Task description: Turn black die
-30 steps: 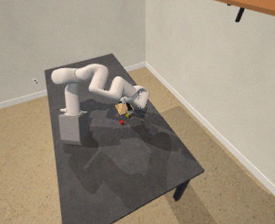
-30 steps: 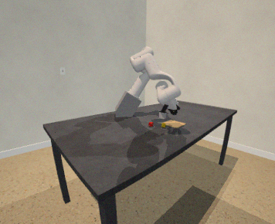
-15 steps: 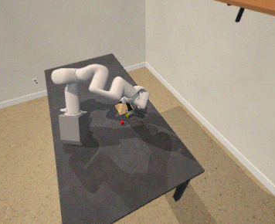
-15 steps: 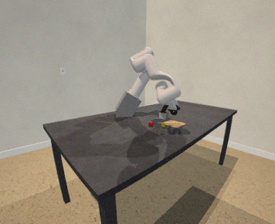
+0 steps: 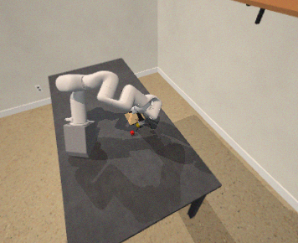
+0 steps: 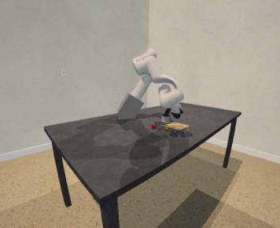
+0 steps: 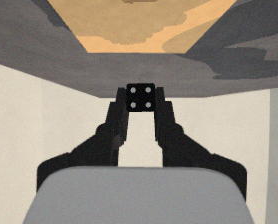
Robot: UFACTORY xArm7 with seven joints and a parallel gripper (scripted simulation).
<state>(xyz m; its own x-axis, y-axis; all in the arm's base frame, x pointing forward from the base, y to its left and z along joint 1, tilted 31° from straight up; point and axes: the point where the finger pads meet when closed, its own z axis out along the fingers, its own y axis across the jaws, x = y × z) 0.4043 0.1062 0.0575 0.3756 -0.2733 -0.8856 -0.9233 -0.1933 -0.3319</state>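
The mat lies 1 cm to the left of my hand and 9 cm below it. Round my hand: yellow die 1 cm ahead, 9 cm to the right, 8 cm below; black die 1 cm to the left, 2 cm below; red die 5 cm behind, 16 cm to the right, 8 cm below.
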